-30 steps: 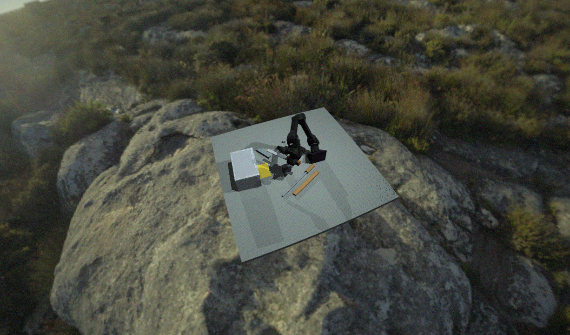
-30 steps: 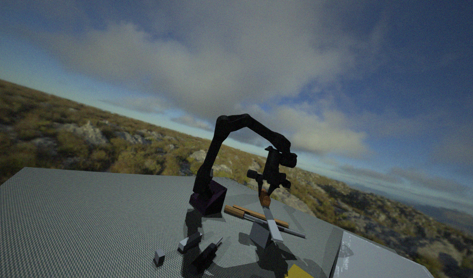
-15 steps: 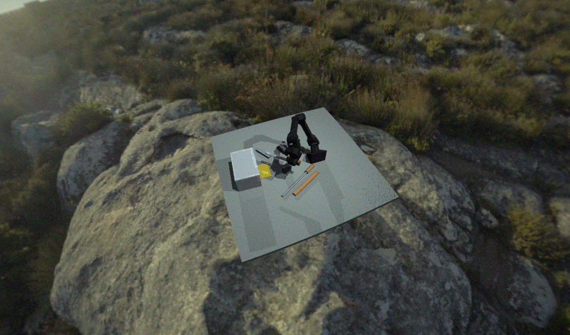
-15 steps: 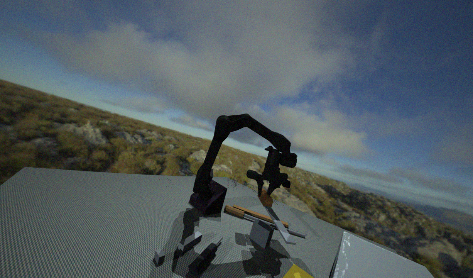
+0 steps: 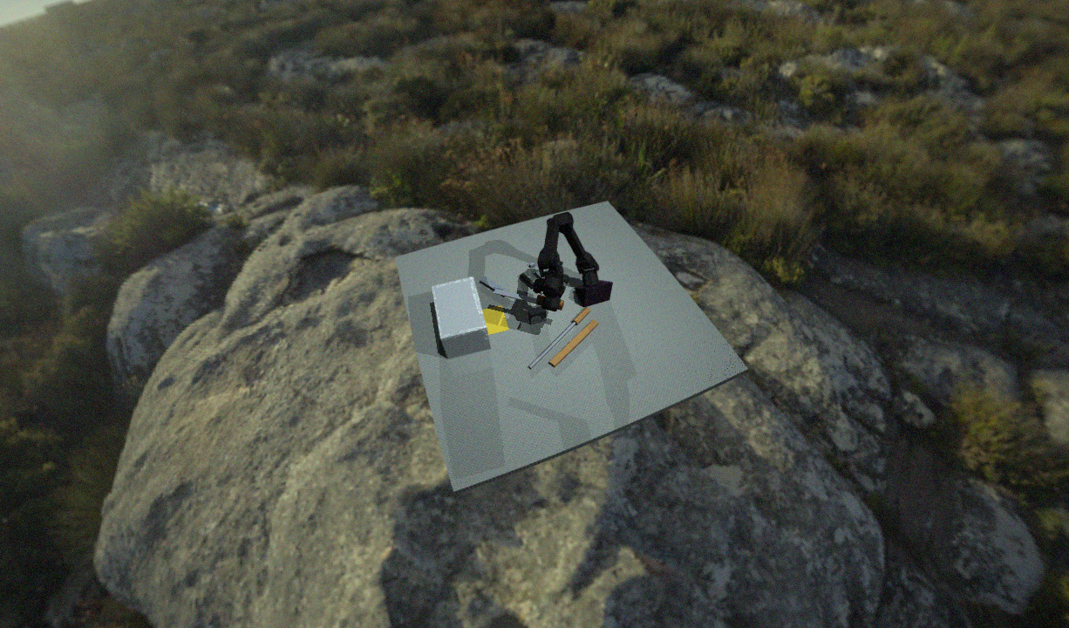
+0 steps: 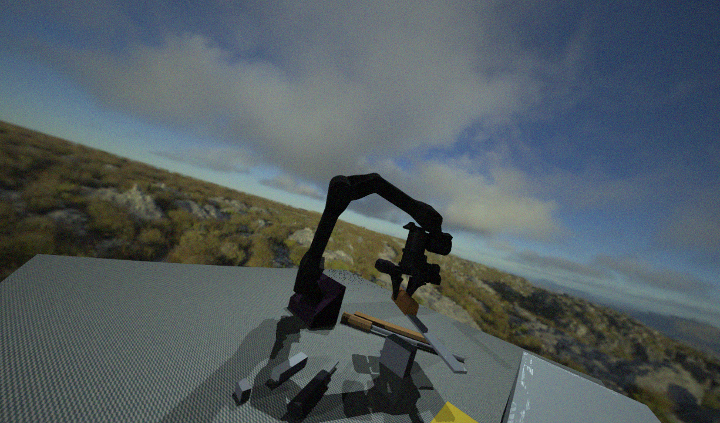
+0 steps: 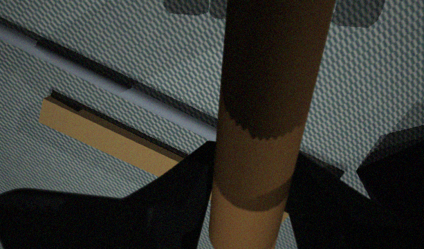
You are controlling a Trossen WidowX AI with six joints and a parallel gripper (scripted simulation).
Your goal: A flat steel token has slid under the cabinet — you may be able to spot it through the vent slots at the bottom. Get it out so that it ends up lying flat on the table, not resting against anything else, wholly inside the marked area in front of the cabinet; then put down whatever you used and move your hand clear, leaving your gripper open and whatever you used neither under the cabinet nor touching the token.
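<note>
My gripper tip is 60 mm short of the grey block, 60 mm to the left of it and 110 mm above it. Round my gripper tip: grey bar (70 mm behind, 280 mm to the right, 130 mm below); then small grey cube (70 mm behind, 390 mm to the right, 130 mm below); then wooden stick (30 mm behind, 120 mm to the left, 140 mm below).
</note>
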